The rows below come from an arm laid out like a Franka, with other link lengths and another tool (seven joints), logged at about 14 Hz.
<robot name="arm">
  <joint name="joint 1" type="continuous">
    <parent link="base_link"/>
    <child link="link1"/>
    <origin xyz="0 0 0.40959" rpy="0 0 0"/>
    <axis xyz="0 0 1"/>
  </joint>
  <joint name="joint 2" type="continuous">
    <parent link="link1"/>
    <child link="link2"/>
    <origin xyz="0 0 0" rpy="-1.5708 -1.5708 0"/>
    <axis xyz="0 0 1"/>
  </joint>
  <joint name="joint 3" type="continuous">
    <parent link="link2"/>
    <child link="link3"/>
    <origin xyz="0.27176 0 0" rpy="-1.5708 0 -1.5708"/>
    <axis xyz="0 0 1"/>
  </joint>
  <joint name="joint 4" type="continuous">
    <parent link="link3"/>
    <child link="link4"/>
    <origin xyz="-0.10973 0 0" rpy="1.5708 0 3.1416"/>
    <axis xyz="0 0 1"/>
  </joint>
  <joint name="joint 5" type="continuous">
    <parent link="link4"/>
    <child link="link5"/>
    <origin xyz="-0.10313 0.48 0" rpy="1.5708 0 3.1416"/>
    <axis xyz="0 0 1"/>
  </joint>
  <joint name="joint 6" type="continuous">
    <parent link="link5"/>
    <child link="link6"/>
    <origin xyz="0 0 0" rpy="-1.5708 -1.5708 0"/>
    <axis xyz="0 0 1"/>
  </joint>
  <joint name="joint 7" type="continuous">
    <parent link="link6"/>
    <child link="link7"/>
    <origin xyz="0 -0.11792 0" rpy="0 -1.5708 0"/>
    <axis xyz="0 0 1"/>
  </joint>
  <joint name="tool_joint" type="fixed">
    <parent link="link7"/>
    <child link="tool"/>
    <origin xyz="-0.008 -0.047 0.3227" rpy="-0.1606 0 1.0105"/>
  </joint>
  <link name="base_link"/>
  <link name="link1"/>
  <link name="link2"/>
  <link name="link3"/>
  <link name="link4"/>
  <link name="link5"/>
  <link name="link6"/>
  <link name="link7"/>
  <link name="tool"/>
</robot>
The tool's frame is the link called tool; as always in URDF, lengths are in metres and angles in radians. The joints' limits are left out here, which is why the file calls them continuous.
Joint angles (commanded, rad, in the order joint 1, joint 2, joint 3, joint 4, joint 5, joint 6, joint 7), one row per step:
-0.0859 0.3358 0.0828 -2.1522 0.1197 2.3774 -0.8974
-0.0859 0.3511 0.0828 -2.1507 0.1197 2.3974 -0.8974
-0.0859 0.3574 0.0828 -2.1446 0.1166 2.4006 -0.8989
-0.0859 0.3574 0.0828 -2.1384 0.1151 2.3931 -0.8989
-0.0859 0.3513 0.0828 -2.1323 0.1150 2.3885 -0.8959
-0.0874 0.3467 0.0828 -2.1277 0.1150 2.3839 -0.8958
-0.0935 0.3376 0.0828 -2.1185 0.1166 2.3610 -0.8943
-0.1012 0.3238 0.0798 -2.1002 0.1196 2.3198 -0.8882
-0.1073 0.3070 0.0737 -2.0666 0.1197 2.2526 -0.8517
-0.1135 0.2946 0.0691 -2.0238 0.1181 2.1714 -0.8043
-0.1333 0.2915 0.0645 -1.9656 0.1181 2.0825 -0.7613
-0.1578 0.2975 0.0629 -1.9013 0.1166 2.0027 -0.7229
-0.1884 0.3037 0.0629 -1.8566 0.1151 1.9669 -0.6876
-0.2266 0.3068 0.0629 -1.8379 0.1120 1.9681 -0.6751
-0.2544 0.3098 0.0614 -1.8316 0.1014 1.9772 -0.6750
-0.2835 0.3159 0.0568 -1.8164 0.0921 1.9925 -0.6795
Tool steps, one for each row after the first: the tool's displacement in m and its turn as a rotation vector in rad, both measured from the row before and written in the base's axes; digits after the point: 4 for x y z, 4 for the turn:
0.0011 -0.0004 -0.0075 -0.0008 -0.0060 -0.0020
0.0021 -0.0003 -0.0011 -0.0015 -0.0032 0.0035
0.0015 0.0000 0.0021 -0.0002 0.0012 0.0018
0.0052 -0.0002 0.0066 -0.0005 -0.0073 -0.0026
0.0035 -0.0011 0.0049 0.0000 -0.0046 -0.0013
0.0026 -0.0036 0.0084 0.0023 0.0046 -0.0068
0.0043 -0.0066 0.0142 0.0032 0.0095 -0.0151
0.0066 -0.0084 0.0214 -0.0004 0.0205 -0.0418
0.0048 -0.0074 0.0223 -0.0014 0.0309 -0.0485
0.0064 -0.0167 0.0242 0.0006 0.0321 -0.0579
0.0076 -0.0188 0.0228 -0.0003 0.0256 -0.0549
0.0101 -0.0241 0.0163 -0.0050 0.0019 -0.0609
0.0077 -0.0308 0.0078 -0.0069 -0.0144 -0.0492
0.0025 -0.0254 0.0015 -0.0118 -0.0104 -0.0247
0.0067 -0.0301 0.0049 -0.0141 -0.0223 -0.0259

